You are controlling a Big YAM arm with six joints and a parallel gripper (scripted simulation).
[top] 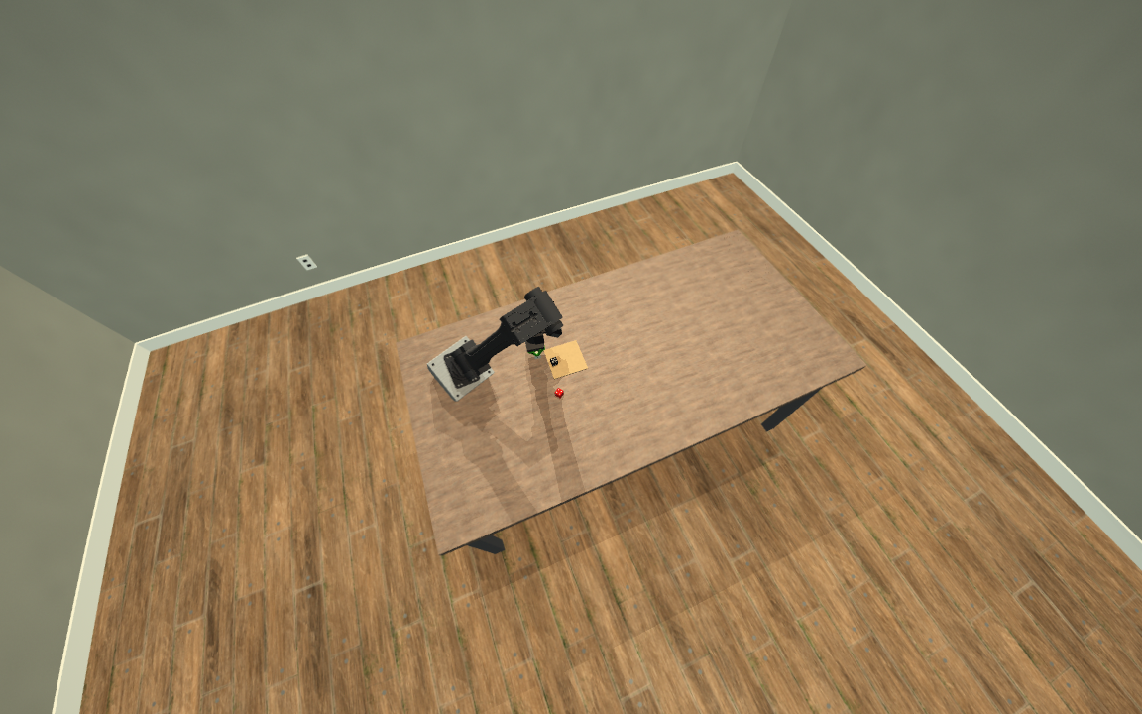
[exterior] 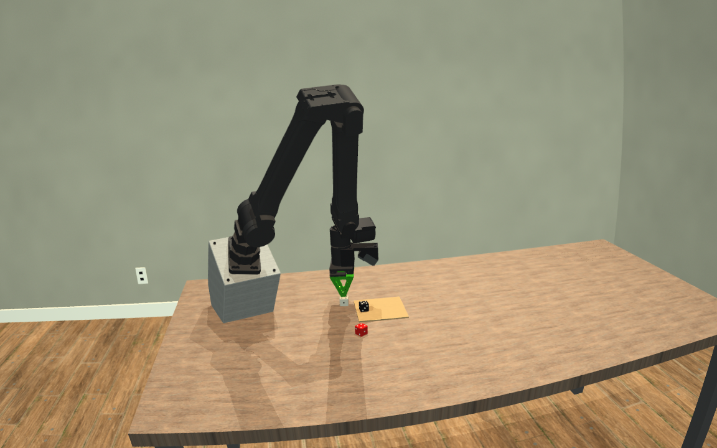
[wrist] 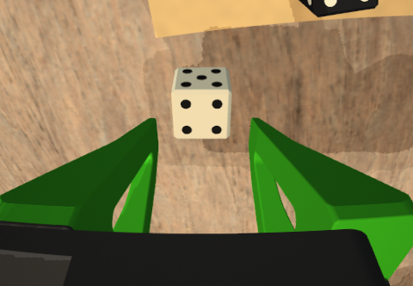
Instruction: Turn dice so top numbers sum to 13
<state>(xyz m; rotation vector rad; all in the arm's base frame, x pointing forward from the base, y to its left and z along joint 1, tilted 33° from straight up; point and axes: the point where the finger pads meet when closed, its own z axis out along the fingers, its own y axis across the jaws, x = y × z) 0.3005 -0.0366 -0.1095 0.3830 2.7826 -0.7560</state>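
My hand is 30 mm above the white die. From my hand the other things lie so: tan mat (90 mm ahead, 70 mm to the right, 40 mm below); then black die (70 mm to the right, 40 mm ahead, 30 mm below); then red die (190 mm to the right, 30 mm below, 10 mm behind).
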